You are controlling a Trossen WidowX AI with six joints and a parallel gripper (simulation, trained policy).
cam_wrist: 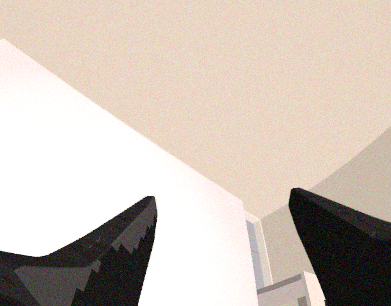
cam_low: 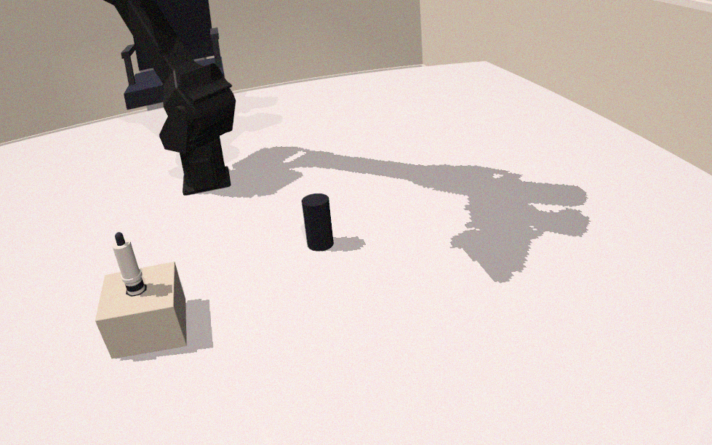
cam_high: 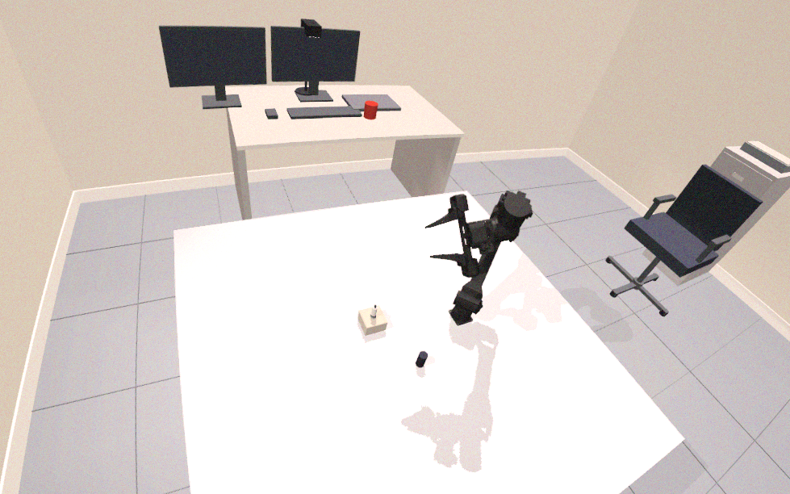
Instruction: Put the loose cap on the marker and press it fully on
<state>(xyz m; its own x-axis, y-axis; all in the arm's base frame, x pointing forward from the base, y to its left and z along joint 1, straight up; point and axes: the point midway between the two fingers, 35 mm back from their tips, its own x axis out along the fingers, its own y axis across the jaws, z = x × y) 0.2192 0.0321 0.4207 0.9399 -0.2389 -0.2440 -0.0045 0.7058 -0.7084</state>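
Now: gripper tip 4 cm past the black cap, 9 cm to the right of it and 39 cm above it. Also, from my gripper tip: beige holder block: 5 cm ahead, 8 cm to the right, 39 cm below.
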